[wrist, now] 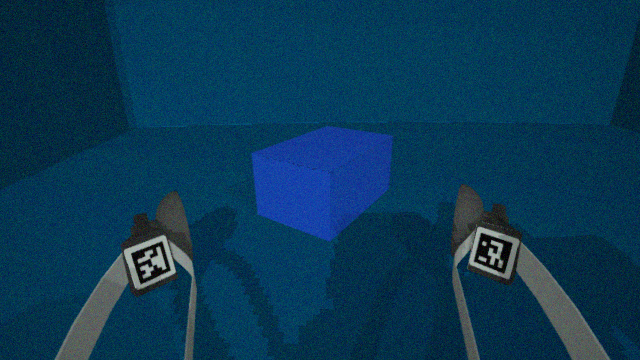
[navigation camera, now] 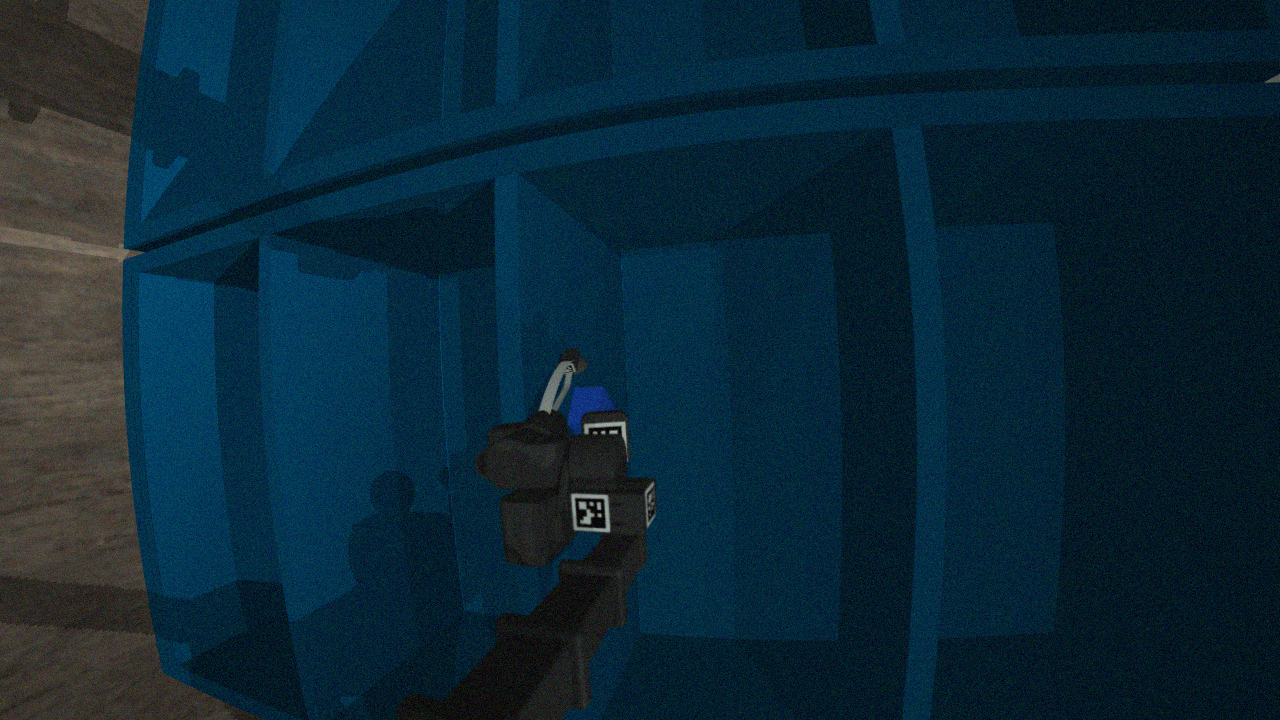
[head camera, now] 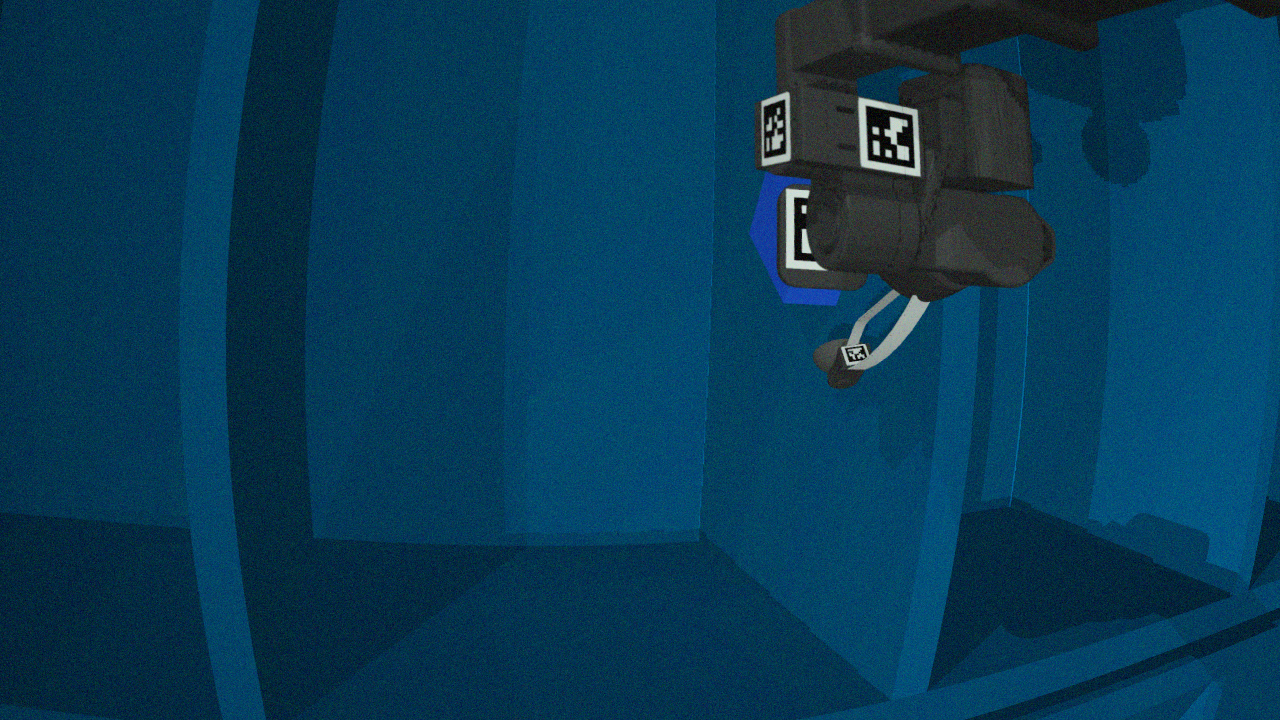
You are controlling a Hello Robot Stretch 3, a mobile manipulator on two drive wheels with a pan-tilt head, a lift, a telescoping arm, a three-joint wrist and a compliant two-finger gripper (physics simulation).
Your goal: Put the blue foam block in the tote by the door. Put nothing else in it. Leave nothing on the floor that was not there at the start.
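Places are measured from the robot's base along level axes (x down, y left, z ahead), in millimetres.
Pixels of known places: gripper, between the fingertips: (navigation camera: 579, 419).
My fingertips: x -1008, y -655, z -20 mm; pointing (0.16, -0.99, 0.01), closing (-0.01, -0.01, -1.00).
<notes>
Behind a point stands the place of what it marks.
The blue foam block (head camera: 765, 223) {y -725, x -1036, z -36 mm} (navigation camera: 588, 401) {y -673, x -1017, z 4 mm} (wrist: 320, 175) rests on a blue surface inside a shelf compartment, its corner turned toward the wrist camera. My gripper (wrist: 320, 214) {y -655, x -1008, z -20 mm} is open and empty. In the wrist view its two fingers stand wide to the left and right, and the block lies between and beyond the fingertips, touching neither. In the head and navigation views the wrist hides part of the block and most of the gripper; one finger shows. The tote and the door do not show in these views.
A large blue shelf unit (head camera: 921, 537) {y -528, x -991, z 165 mm} (navigation camera: 917, 402) {y -527, x -1417, z 3 mm} with upright dividers and a crossing board surrounds the arm. Compartment walls stand left, right and behind the block in the wrist view. Brown wood-like flooring (navigation camera: 62, 402) shows at the navigation view's left. Shadows fall on the panels.
</notes>
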